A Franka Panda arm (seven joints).
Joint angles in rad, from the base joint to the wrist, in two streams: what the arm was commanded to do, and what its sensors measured. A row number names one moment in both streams.
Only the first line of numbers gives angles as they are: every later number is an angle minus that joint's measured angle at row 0.
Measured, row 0:
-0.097, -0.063, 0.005, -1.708, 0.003, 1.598, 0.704
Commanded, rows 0 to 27:
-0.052, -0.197, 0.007, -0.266, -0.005, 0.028, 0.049
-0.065, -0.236, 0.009, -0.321, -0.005, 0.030, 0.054
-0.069, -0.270, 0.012, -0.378, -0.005, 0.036, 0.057
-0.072, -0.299, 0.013, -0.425, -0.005, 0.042, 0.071
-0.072, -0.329, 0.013, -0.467, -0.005, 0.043, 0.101
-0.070, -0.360, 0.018, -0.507, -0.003, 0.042, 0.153
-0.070, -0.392, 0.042, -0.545, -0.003, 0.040, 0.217
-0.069, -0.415, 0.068, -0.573, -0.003, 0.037, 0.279
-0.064, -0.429, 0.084, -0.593, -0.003, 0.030, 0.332
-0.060, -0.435, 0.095, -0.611, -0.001, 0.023, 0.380
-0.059, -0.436, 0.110, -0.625, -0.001, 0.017, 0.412
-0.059, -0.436, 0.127, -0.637, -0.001, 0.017, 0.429
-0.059, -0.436, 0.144, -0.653, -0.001, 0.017, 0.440
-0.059, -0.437, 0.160, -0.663, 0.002, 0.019, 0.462
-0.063, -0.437, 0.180, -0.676, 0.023, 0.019, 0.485
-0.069, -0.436, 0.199, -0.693, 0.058, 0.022, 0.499
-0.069, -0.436, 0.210, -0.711, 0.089, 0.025, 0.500
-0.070, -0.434, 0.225, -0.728, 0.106, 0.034, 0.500
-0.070, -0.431, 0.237, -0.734, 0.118, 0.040, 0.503
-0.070, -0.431, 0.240, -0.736, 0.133, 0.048, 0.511
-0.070, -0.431, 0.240, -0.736, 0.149, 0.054, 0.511
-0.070, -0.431, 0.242, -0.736, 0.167, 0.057, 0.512
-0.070, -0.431, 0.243, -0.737, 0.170, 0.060, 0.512
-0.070, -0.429, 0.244, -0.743, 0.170, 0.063, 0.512
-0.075, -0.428, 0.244, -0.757, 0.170, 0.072, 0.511
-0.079, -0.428, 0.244, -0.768, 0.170, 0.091, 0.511
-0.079, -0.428, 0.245, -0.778, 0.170, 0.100, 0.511
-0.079, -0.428, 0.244, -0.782, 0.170, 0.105, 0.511
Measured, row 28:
-0.064, -0.420, 0.230, -0.749, 0.154, 0.065, 0.499
